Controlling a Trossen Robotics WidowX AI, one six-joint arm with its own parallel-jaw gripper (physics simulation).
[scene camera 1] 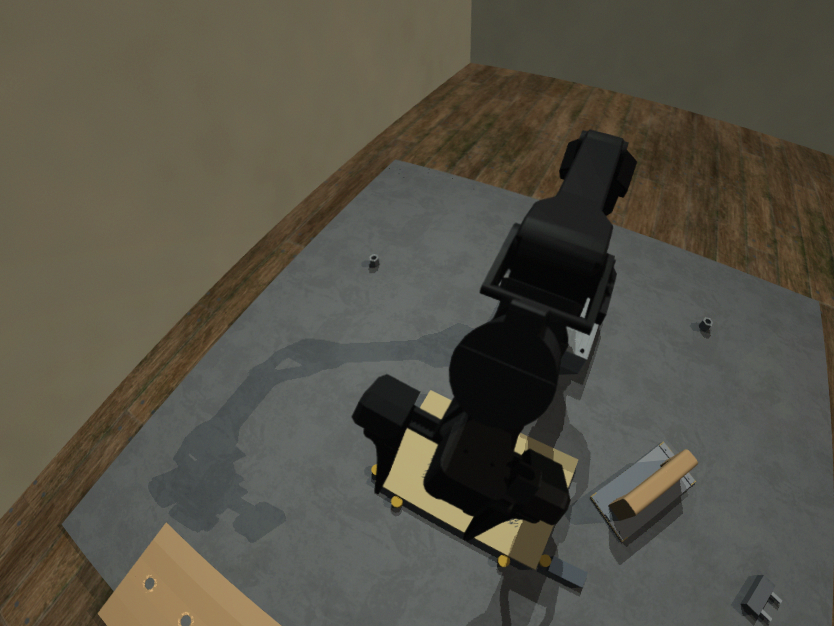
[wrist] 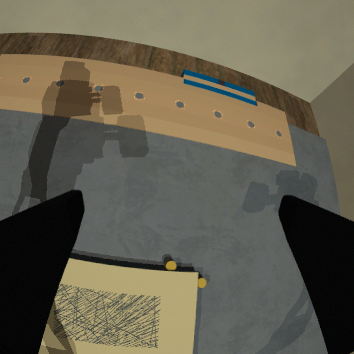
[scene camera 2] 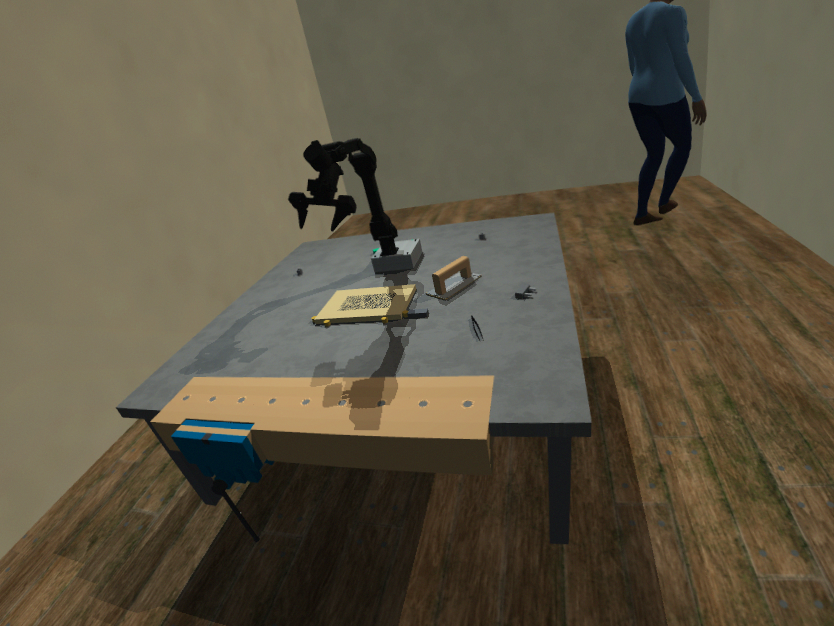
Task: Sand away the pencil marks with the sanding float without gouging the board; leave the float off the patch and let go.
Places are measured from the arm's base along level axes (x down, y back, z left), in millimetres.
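Pixels of known places: gripper, fingertip midpoint: (scene camera 1: 421,514) (wrist: 184,203) (scene camera 2: 316,229); arm's base at its link origin: (scene camera 2: 389,252).
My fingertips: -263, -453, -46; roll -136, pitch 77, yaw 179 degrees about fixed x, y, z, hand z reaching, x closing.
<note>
Ahead of a thing's pixels: the offset from my fingertips to its top centre, as dx, dy, dz. "*": to the spot under its first point.
The pale yellow board @(+305, +131, +27) (scene camera 1: 412,466) (scene camera 2: 330,313) (wrist: 177,312) lies flat on the grey table, with small yellow pegs at its edges. The dark scribbled pencil patch @(* +305, +129, +35) (scene camera 2: 367,301) (wrist: 107,315) shows on it; in scene camera 1 the arm hides most of it. The sanding float @(+248, +221, +315) (scene camera 1: 654,485) (scene camera 2: 452,269), a thin metal plate with a raised wooden handle, rests on the table beside the board, apart from it and off the patch. It does not show in the wrist view. My gripper (scene camera 1: 424,513) (scene camera 2: 317,228) (wrist: 184,203) is wide open and empty, high above the table, away from the float.
A wooden beam with holes (scene camera 1: 215,592) (scene camera 2: 282,421) (wrist: 165,117) runs along the table's front edge, with a blue vise (scene camera 2: 215,448) (wrist: 220,86). A grey bar @(+309, +40, +222) (scene camera 1: 569,576) (scene camera 2: 417,314) touches the board's side. A small grey bracket @(+307, +113, +549) (scene camera 1: 759,596) lies past the float. A person (scene camera 2: 660,60) stands behind.
</note>
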